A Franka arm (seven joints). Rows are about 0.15 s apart.
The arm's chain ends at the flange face. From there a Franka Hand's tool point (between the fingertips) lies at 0.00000 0.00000 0.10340 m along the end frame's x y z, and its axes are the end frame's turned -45 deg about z.
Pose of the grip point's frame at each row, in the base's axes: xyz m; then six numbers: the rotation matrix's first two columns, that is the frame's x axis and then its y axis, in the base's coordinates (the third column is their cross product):
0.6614, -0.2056, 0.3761, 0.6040, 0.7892, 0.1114, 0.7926, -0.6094, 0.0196
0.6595, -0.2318, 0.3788, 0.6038, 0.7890, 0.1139, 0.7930, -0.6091, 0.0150
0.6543, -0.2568, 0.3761, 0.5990, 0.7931, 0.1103, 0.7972, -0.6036, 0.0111
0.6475, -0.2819, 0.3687, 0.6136, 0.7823, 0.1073, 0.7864, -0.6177, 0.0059
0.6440, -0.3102, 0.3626, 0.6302, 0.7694, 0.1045, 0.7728, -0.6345, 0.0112
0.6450, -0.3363, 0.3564, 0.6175, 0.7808, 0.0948, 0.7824, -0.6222, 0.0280
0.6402, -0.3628, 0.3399, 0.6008, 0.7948, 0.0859, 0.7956, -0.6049, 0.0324
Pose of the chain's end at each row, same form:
0.6528, -0.2135, 0.4788, 0.9875, 0.1271, 0.0926, 0.1334, -0.9890, -0.0649
0.6511, -0.2402, 0.4815, 0.9877, 0.1272, 0.0911, 0.1338, -0.9886, -0.0699
0.6465, -0.2652, 0.4789, 0.9873, 0.1340, 0.0858, 0.1401, -0.9876, -0.0701
0.6402, -0.2903, 0.4715, 0.9899, 0.1164, 0.0800, 0.1222, -0.9899, -0.0717
0.6363, -0.3178, 0.4654, 0.9921, 0.0954, 0.0818, 0.1008, -0.9927, -0.0660
0.6366, -0.3422, 0.4593, 0.9899, 0.1121, 0.0868, 0.1166, -0.9921, -0.0472
0.6322, -0.3679, 0.4429, 0.9874, 0.1343, 0.0837, 0.1377, -0.9897, -0.0378

